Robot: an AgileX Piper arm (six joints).
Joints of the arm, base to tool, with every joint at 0 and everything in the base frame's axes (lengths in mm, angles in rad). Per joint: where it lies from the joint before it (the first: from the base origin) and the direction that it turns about. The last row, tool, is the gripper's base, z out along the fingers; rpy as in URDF.
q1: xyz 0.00 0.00 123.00 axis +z
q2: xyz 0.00 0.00 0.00 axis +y
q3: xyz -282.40 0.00 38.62 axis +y
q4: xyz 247.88 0.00 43.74 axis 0.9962 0 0.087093
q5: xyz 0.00 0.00 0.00 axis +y
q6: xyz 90.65 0.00 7.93 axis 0.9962 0 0.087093
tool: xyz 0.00 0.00 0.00 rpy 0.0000 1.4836 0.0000
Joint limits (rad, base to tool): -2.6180..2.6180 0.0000..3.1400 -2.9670..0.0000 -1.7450..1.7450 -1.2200..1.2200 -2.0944..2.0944
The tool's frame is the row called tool.
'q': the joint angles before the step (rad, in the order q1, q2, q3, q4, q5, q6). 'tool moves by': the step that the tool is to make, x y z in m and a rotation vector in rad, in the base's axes. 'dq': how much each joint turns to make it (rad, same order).
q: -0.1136, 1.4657, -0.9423, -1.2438, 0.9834, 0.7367
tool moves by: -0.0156, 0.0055, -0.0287, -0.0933, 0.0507, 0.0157
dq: 0.0310, 0.0001, 0.1505, -0.1558, 0.0325, 0.1438
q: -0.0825, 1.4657, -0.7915, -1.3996, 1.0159, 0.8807
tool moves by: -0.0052, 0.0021, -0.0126, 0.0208, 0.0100, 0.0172
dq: 0.0015, 0.0000, 0.0492, -0.0139, -0.0301, 0.0392
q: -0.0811, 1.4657, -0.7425, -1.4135, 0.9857, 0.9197
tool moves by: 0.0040, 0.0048, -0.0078, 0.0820, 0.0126, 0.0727
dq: -0.0042, 0.0000, 0.0061, 0.0431, -0.1057, -0.0406
